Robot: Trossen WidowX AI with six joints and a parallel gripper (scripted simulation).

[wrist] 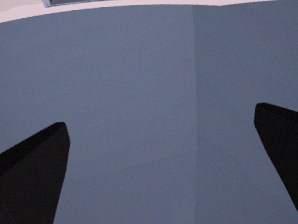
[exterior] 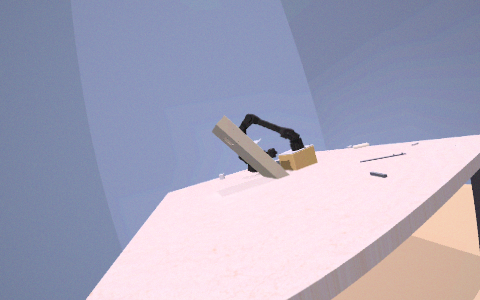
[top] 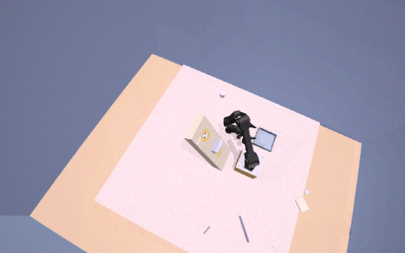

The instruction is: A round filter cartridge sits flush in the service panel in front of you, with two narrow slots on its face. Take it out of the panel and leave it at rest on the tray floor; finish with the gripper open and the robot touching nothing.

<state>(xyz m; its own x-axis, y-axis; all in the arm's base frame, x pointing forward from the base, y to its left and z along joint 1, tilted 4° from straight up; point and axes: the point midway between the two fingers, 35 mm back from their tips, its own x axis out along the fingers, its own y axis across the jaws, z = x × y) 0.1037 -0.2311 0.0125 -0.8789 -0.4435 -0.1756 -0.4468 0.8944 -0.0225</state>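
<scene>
The round pale filter cartridge is 300 mm to the left of my gripper tip, 280 mm ahead of it and 170 mm above it. The rest, counted from my gripper tip: beige block (530 mm behind, 240 mm to the left, 100 mm below); short dark piece (740 mm to the left, 100 mm below, 60 mm behind); grey-blue tray (100 mm below, 90 mm behind, 40 mm to the right).
</scene>
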